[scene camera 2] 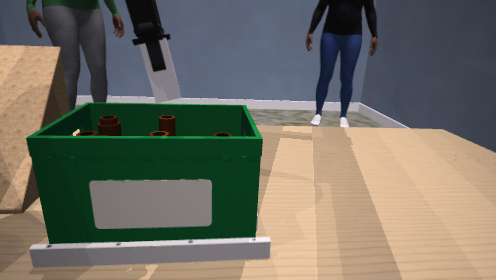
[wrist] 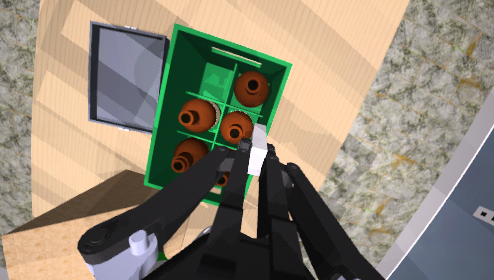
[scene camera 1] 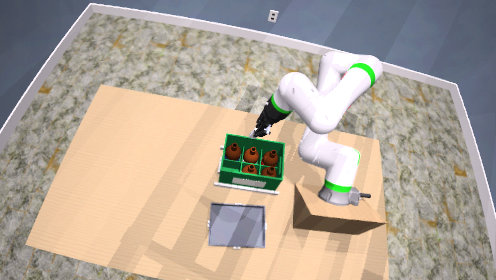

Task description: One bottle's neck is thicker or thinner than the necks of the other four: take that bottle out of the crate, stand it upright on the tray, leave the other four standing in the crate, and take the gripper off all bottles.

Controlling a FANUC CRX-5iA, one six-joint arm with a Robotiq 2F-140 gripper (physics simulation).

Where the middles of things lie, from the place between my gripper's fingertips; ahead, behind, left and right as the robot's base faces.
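Crate compartment (wrist: 216,80): 20 mm behind my hand, 70 mm to the left of it, 210 mm below it.
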